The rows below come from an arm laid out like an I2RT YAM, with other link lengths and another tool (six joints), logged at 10 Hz.
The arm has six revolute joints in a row. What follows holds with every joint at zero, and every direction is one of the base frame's. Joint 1 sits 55.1 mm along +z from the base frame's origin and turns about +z. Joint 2 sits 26.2 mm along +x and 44.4 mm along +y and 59.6 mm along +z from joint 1 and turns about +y. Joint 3 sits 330 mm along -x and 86 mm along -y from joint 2 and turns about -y. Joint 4 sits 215.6 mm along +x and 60.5 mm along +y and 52.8 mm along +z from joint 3 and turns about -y. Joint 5 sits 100.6 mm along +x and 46.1 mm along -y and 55.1 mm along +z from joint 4 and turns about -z. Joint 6 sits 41.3 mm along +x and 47 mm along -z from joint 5 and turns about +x. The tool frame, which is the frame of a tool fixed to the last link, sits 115 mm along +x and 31 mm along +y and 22 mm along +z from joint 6; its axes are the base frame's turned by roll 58.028, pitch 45.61 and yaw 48.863 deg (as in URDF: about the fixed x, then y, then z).
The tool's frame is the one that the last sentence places.
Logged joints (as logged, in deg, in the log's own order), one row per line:
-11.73 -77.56 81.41 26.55 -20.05 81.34
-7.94 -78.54 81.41 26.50 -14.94 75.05
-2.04 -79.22 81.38 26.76 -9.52 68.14
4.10 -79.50 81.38 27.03 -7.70 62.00
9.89 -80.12 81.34 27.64 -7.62 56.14
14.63 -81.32 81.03 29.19 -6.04 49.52
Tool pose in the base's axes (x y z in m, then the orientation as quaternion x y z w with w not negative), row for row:
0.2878 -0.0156 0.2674 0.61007 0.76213 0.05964 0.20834
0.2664 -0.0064 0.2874 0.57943 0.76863 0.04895 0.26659
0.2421 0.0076 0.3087 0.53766 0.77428 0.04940 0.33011
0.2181 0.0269 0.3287 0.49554 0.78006 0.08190 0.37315
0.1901 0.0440 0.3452 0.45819 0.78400 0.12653 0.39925
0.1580 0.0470 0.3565 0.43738 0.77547 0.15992 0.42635
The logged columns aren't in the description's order. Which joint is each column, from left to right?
Columns, left to right: joint 1, joint 4, joint 3, joint 6, joint 5, joint 2.
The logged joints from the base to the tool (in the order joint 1, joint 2, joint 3, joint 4, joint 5, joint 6), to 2 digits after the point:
-11.73 81.34 81.41 -77.56 -20.05 26.55
-7.94 75.05 81.41 -78.54 -14.94 26.50
-2.04 68.14 81.38 -79.22 -9.52 26.76
4.10 62.00 81.38 -79.50 -7.70 27.03
9.89 56.14 81.34 -80.12 -7.62 27.64
14.63 49.52 81.03 -81.32 -6.04 29.19

